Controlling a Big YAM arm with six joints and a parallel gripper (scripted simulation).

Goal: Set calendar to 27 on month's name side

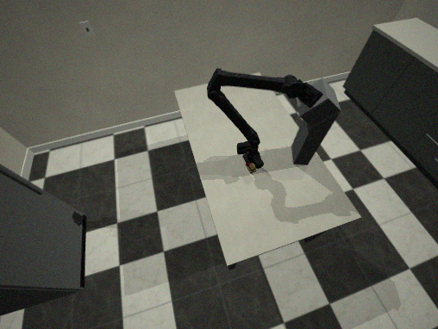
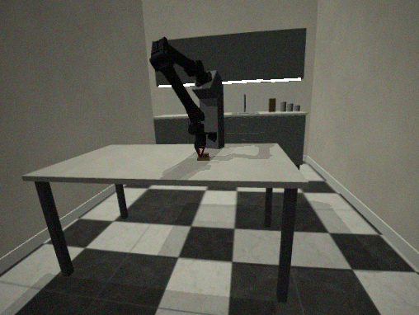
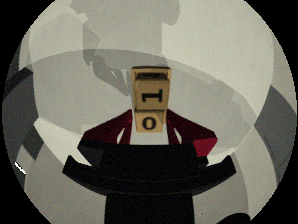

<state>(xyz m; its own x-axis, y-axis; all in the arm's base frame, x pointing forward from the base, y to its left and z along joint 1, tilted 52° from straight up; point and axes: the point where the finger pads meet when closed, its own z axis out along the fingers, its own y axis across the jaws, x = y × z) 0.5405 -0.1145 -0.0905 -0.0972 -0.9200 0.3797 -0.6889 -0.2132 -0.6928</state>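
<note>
Right now my hand is 20 mm to the right of the wooden tray and 20 mm above it.
</note>
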